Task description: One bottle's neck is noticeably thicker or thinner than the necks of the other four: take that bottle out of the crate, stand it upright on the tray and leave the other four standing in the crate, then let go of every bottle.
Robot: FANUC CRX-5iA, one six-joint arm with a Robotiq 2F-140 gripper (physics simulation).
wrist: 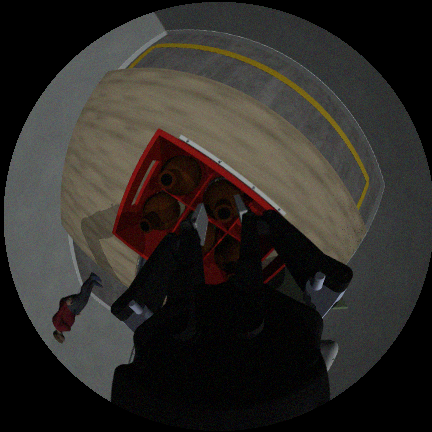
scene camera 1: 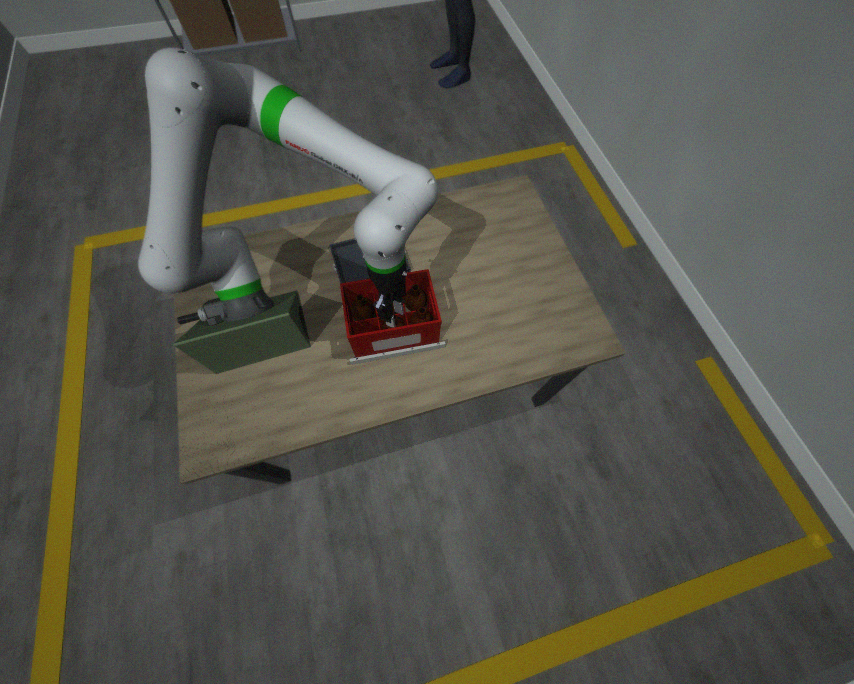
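Where they show: gripper, fingertip midpoint: (wrist: 220, 207) (scene camera 1: 395, 319); arm's base, link origin: (scene camera 1: 249, 312).
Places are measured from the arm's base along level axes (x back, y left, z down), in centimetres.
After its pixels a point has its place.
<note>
The red crate (scene camera 1: 431, 334) {x -51.0, y -22.5, z 2.9 cm} (wrist: 131, 225) {x -53.9, y -4.9, z -0.5 cm} stands on the table with brown bottles upright in its compartments. Two bottles (wrist: 182, 172) {x -48.8, y -18.3, z -0.2 cm} (wrist: 161, 210) {x -49.3, y -10.7, z 0.2 cm} stand at one end, and one bottle (wrist: 218, 192) {x -42.3, y -18.1, z 0.2 cm} is in the middle of the long side by the white strip. Another bottle (wrist: 227, 252) {x -35.1, y -9.0, z 0.7 cm} is partly hidden by the gripper, and brown glass shows between the fingers. In the scene view, a bottle (scene camera 1: 362, 307) {x -33.1, y -8.7, z -0.2 cm} stands at the left. My gripper (scene camera 1: 389, 307) {x -41.3, y -16.9, z -2.6 cm} (wrist: 220, 207) {x -41.3, y -16.9, z -2.6 cm} is open, pointing down into the crate, fingertips on either side of the middle bottle's neck. The dark tray (scene camera 1: 347, 257) {x -33.0, y 20.6, z 12.1 cm} lies behind the crate, partly hidden.
A white strip (scene camera 1: 397, 352) {x -39.8, y -22.3, z 9.7 cm} (wrist: 220, 162) {x -44.4, y -22.5, z 9.6 cm} lies along the crate's front. The green base block (scene camera 1: 249, 342) {x 1.0, y -10.8, z -1.0 cm} stands left of the crate on the wooden table (scene camera 1: 513, 285) {x -87.0, y -8.6, z 12.6 cm} (wrist: 100, 150) {x -82.0, y -11.1, z 12.6 cm}. A person (scene camera 1: 460, 42) (wrist: 65, 314) stands beyond the table.
</note>
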